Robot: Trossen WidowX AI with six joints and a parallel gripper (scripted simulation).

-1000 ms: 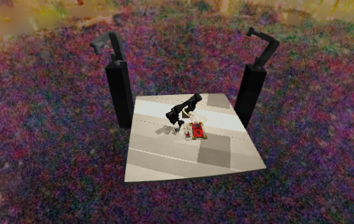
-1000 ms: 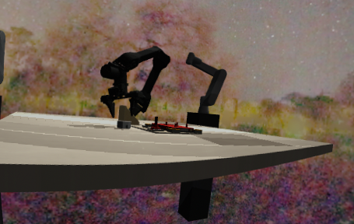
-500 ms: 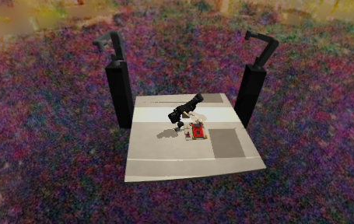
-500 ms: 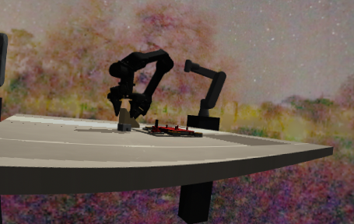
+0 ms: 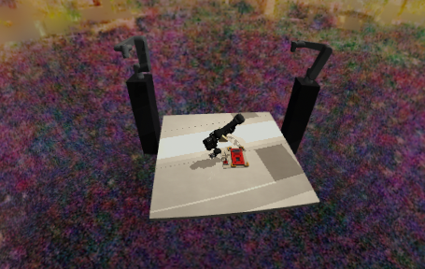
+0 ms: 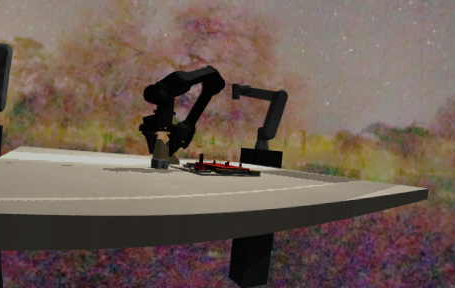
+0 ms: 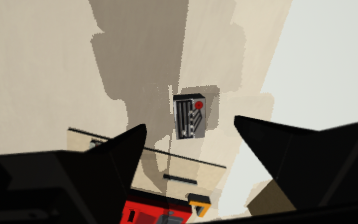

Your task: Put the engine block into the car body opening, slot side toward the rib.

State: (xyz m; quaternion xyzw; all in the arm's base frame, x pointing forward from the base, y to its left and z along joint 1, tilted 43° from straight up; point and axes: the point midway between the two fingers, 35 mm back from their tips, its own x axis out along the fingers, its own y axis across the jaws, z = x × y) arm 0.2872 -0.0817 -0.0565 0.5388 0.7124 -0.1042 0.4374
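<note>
Right now my gripper tip is 3 cm above the grey engine block.
</note>
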